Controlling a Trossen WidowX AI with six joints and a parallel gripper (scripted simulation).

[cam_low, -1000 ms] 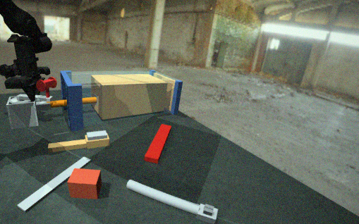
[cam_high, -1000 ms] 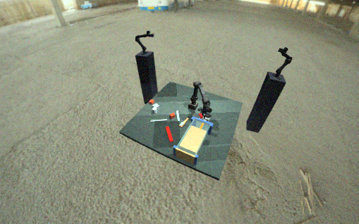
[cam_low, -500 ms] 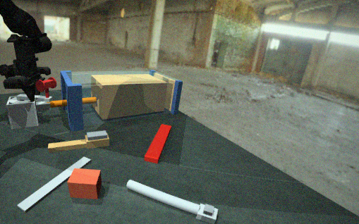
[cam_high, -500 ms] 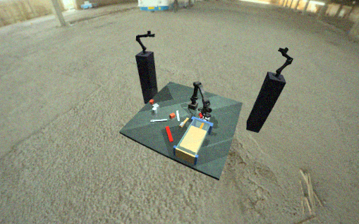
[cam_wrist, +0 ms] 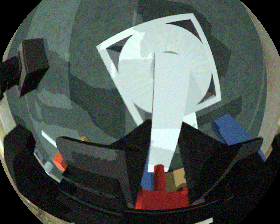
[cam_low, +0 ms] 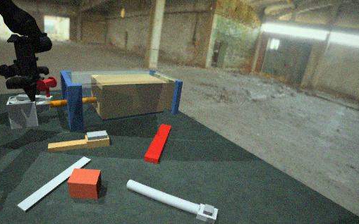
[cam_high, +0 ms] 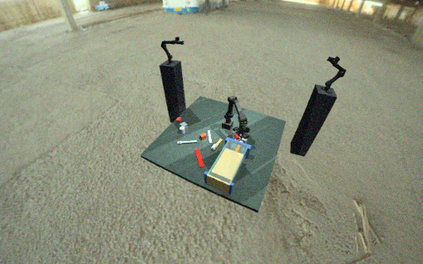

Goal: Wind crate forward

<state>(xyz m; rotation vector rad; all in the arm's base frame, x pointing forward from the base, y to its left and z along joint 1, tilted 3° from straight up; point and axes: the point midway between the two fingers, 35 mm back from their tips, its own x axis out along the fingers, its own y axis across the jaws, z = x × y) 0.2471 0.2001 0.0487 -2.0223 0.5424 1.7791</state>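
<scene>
The winch handle lies 10 mm ahead of my gripper tip, 10 mm to the right of it and 20 mm above it. Round my gripper tip: wooden-handled tool 100 mm ahead, 230 mm to the right, 70 mm below; winch 60 mm behind, 20 mm to the left, 60 mm below; red knob 40 mm ahead, 30 mm to the right, 50 mm above.
</scene>
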